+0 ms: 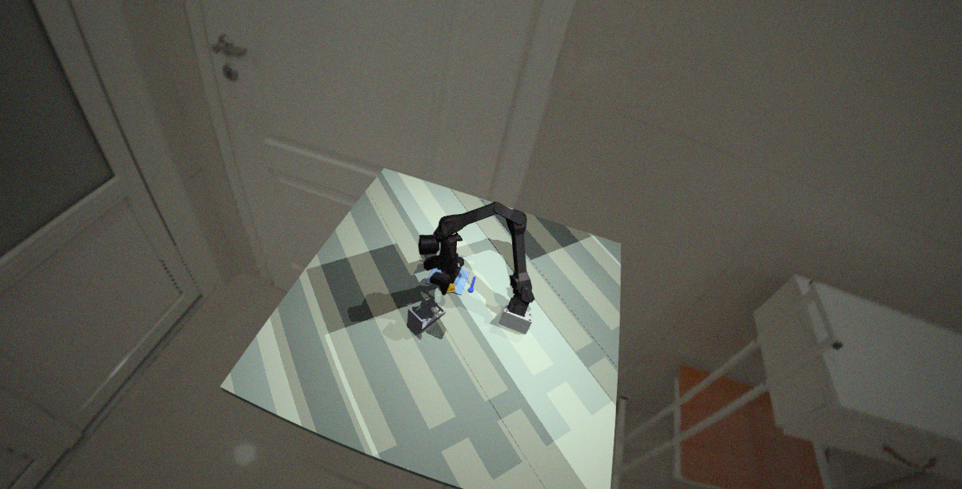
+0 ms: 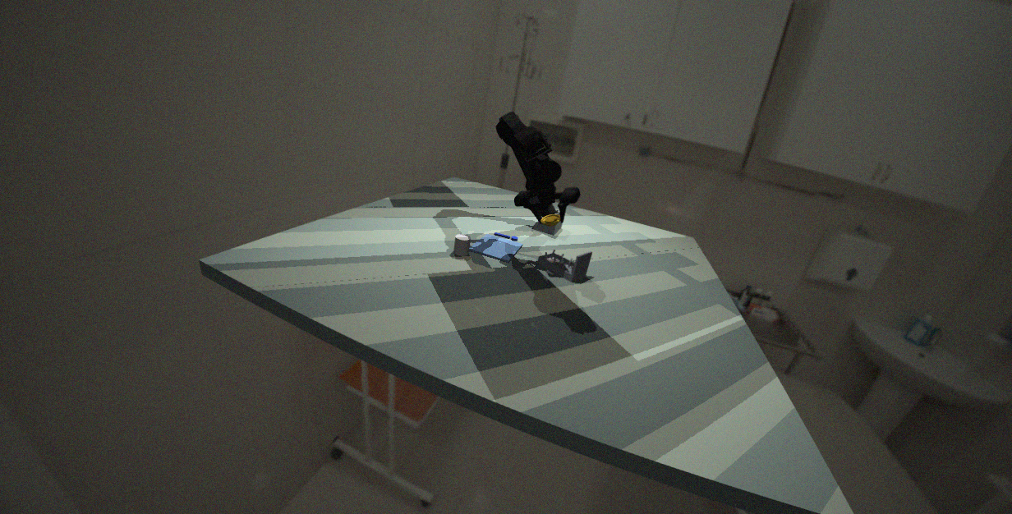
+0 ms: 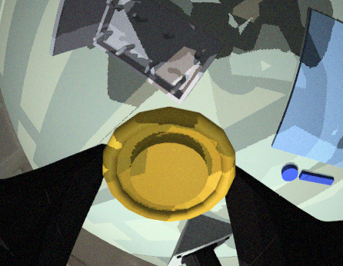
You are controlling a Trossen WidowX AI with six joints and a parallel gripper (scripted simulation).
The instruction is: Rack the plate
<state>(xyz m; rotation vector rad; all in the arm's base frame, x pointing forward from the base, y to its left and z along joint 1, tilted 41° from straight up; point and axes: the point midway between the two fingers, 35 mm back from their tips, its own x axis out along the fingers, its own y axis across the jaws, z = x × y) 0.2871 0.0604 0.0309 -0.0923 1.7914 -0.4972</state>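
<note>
Now: gripper tip 9 cm above the dark dish rack, 6 cm to the right of it and 5 cm short of it. Also, from my gripper tip: yellow plate: 1 cm above; blue spoon: 14 cm to the right, 11 cm below, 8 cm behind; grey cup: 23 cm to the right, 12 cm ahead, 9 cm below.
</note>
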